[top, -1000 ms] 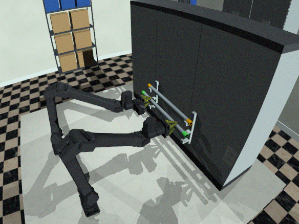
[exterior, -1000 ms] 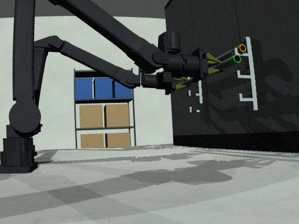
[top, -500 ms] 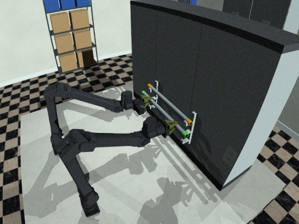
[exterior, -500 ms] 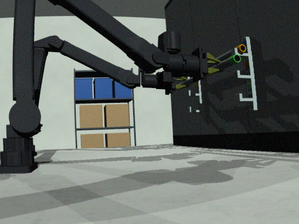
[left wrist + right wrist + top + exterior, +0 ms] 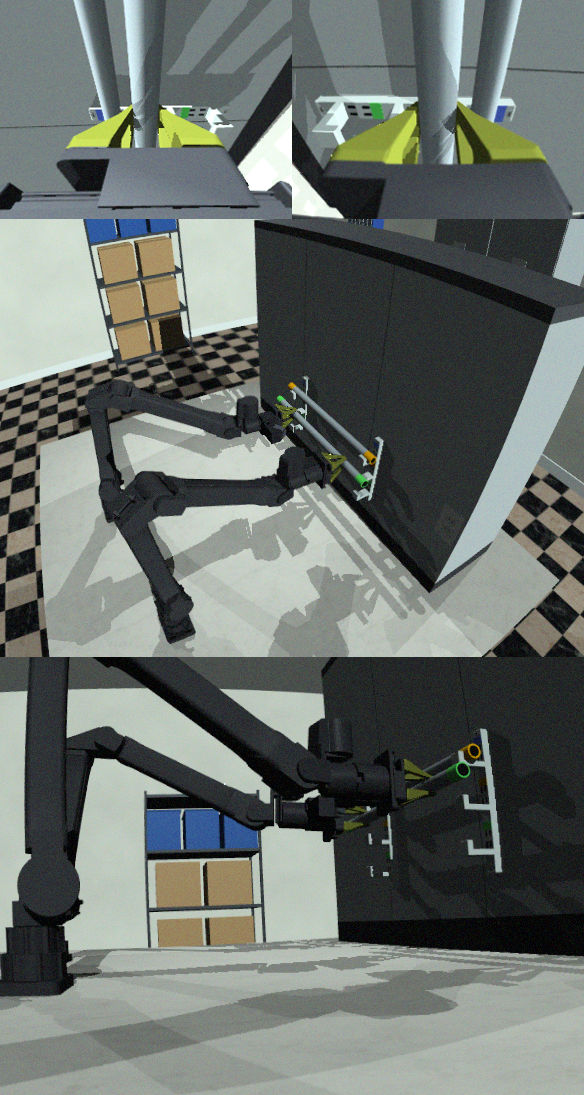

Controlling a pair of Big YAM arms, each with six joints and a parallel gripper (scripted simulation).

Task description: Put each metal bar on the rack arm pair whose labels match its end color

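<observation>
My right gripper is now 20 mm short of the green-ended bar and 150 mm to the right of it. From my right hand the other things lie so: grey cabinet wall (270 mm ahead, 160 mm to the left, 160 mm above); then orange-ended bar (70 mm ahead, 150 mm to the left, 40 mm above); then wall outlet (40 mm ahead, 370 mm to the right, 10 mm above).
</observation>
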